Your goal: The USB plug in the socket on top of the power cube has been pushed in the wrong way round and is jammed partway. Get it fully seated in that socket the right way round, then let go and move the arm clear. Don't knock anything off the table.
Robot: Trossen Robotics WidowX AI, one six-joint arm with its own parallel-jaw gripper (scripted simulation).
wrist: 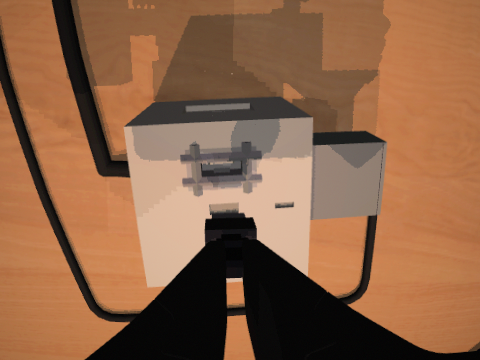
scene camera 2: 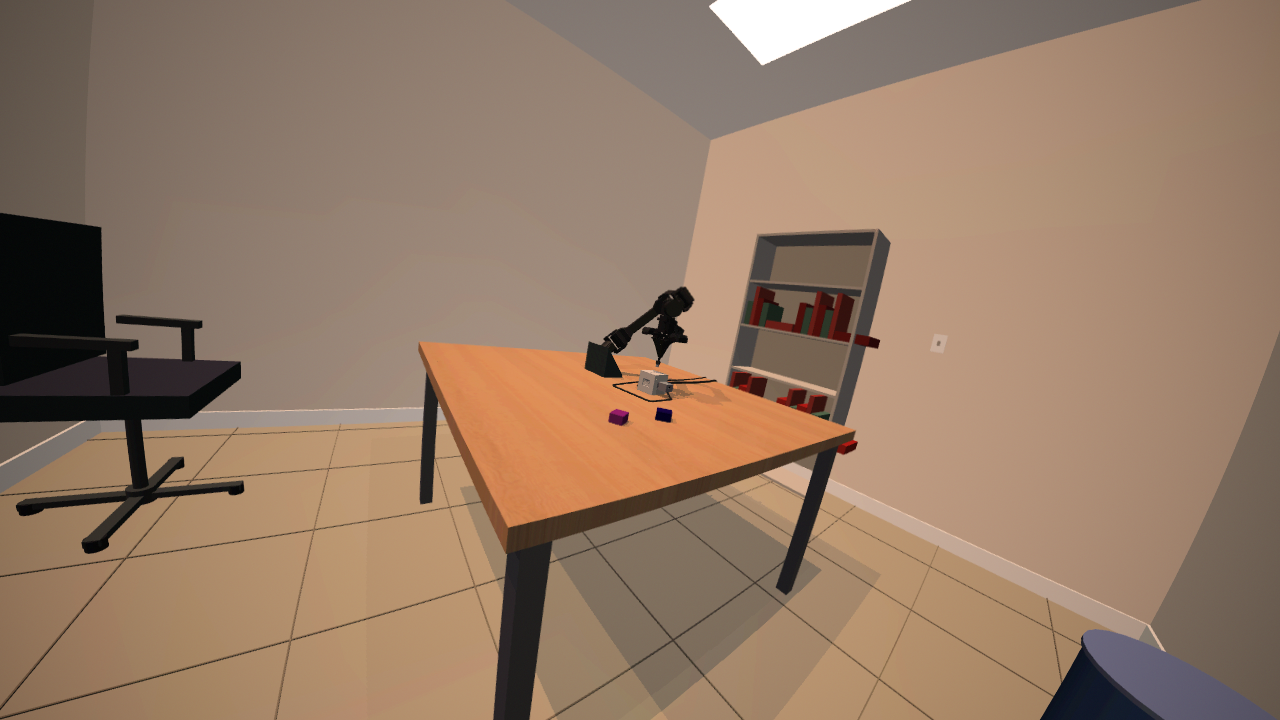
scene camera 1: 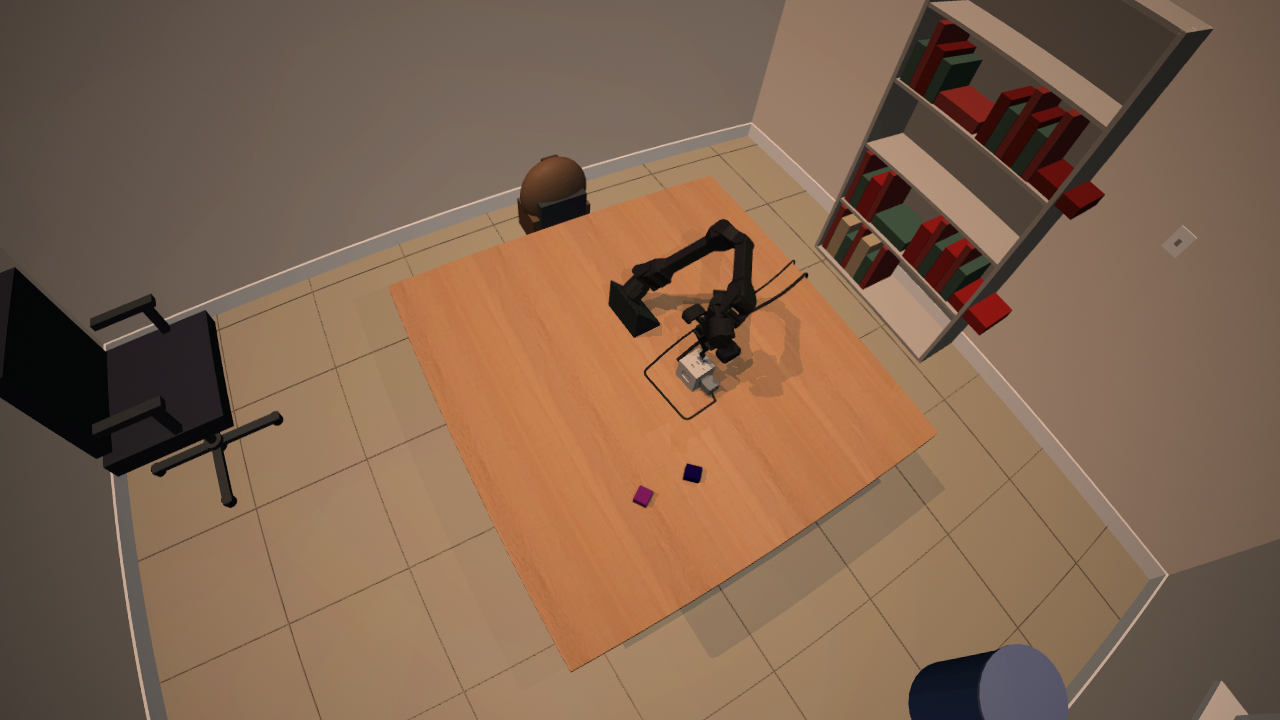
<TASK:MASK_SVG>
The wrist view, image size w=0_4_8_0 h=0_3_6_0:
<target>my gripper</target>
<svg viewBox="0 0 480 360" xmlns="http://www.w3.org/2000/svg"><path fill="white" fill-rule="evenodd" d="M241 241L245 319L247 319L249 337L251 337L255 360L480 360L480 351L437 353L429 352L424 348L421 349L417 345L409 343L407 339L401 339L396 333L388 331L387 328L380 327L379 324L367 319L360 312L353 311L349 305L343 303L340 299L337 300L335 296L332 296L331 292L328 292L320 284L316 284L315 281L309 279L295 265L285 260L284 257L281 259L279 255L265 247L259 240ZM224 241L208 241L200 249L199 255L193 257L181 269L179 275L171 283L165 285L160 295L151 301L140 315L137 315L129 325L125 325L112 339L109 339L107 343L101 345L97 351L91 353L91 356L84 360L224 360L225 344L227 344L227 280L225 280Z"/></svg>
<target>black USB plug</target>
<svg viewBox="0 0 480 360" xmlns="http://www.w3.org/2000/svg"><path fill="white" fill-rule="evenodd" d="M244 212L212 213L212 219L205 219L204 245L208 241L224 241L225 279L243 277L241 241L257 240L255 221L253 221L253 217L245 217Z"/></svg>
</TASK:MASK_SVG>
